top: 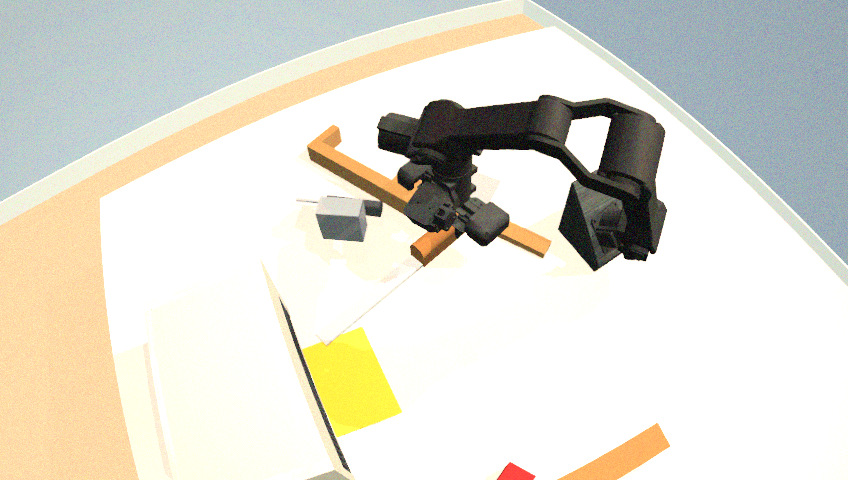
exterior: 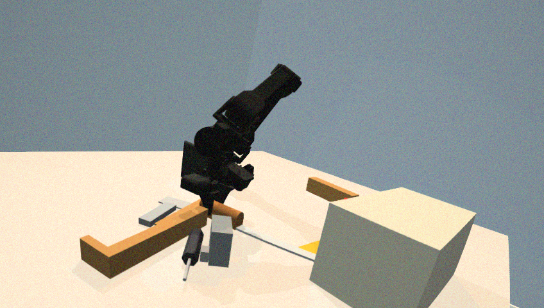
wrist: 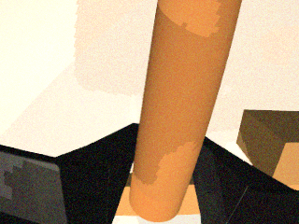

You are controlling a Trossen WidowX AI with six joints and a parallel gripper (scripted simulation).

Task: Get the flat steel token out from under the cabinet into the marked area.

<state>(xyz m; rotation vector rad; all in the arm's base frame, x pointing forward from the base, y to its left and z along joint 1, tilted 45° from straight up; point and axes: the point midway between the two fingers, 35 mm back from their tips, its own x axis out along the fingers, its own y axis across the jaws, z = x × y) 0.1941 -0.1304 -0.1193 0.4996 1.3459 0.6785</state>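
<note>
Right now my gripper tip is 5 cm past the long orange bar and 2 cm to the left of it. From my gripper tip the other things lie so: dark-handled pin tool 13 cm ahead, 17 cm to the right; then small grey cube 13 cm ahead, 14 cm to the right; then grey block 14 cm ahead, 11 cm to the right, 2 cm above.
</note>
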